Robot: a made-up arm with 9 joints. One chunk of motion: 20 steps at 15 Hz.
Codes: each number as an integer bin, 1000 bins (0 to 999) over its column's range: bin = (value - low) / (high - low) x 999, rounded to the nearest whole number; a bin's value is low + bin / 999 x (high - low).
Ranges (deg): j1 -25..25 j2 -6..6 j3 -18..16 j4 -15..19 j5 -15..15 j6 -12..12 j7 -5..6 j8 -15..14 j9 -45..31
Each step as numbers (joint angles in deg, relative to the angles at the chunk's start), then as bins.
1 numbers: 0.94 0.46 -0.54 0.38 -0.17 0.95 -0.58 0.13 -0.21
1 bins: 518 538 513 452 494 539 401 521 589
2 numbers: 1.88 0.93 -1.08 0.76 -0.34 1.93 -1.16 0.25 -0.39
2 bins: 537 577 497 463 488 580 349 525 586
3 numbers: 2.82 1.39 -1.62 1.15 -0.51 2.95 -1.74 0.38 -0.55
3 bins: 556 615 481 475 483 622 296 530 584
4 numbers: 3.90 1.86 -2.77 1.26 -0.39 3.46 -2.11 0.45 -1.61
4 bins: 577 654 447 478 487 644 262 532 570
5 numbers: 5.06 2.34 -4.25 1.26 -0.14 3.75 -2.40 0.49 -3.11
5 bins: 601 694 404 478 495 656 236 534 551
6 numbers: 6.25 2.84 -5.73 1.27 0.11 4.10 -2.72 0.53 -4.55
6 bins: 624 736 361 478 503 670 207 535 532
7 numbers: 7.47 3.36 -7.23 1.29 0.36 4.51 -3.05 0.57 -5.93
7 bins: 649 779 316 479 511 687 177 536 514
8 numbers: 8.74 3.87 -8.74 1.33 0.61 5.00 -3.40 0.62 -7.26
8 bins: 674 822 272 480 520 708 145 538 496
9 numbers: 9.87 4.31 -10.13 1.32 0.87 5.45 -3.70 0.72 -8.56
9 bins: 697 858 231 480 528 726 118 542 479
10 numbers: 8.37 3.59 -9.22 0.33 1.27 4.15 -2.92 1.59 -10.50
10 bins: 667 798 258 450 542 672 189 571 453
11 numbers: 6.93 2.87 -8.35 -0.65 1.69 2.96 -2.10 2.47 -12.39
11 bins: 638 738 284 422 556 623 263 602 429
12 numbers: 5.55 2.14 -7.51 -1.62 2.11 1.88 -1.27 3.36 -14.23
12 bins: 610 678 308 393 570 578 339 632 404
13 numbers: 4.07 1.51 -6.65 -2.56 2.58 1.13 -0.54 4.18 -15.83
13 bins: 581 625 333 366 585 547 405 661 383
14 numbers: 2.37 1.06 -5.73 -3.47 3.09 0.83 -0.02 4.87 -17.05
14 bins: 547 588 361 339 602 534 452 684 367
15 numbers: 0.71 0.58 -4.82 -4.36 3.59 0.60 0.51 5.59 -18.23
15 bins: 514 548 387 313 619 524 500 709 352
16 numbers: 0.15 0.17 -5.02 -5.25 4.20 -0.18 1.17 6.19 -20.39
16 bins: 502 514 381 286 639 492 560 730 323
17 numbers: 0.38 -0.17 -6.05 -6.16 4.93 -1.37 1.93 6.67 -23.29
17 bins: 507 485 351 260 664 442 629 746 285
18 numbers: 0.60 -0.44 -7.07 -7.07 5.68 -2.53 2.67 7.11 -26.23
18 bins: 511 463 321 233 689 394 697 762 247
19 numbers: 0.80 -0.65 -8.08 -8.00 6.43 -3.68 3.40 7.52 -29.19
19 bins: 515 445 291 206 714 346 763 776 208
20 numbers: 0.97 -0.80 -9.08 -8.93 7.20 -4.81 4.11 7.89 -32.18
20 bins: 519 433 262 178 739 299 827 789 169
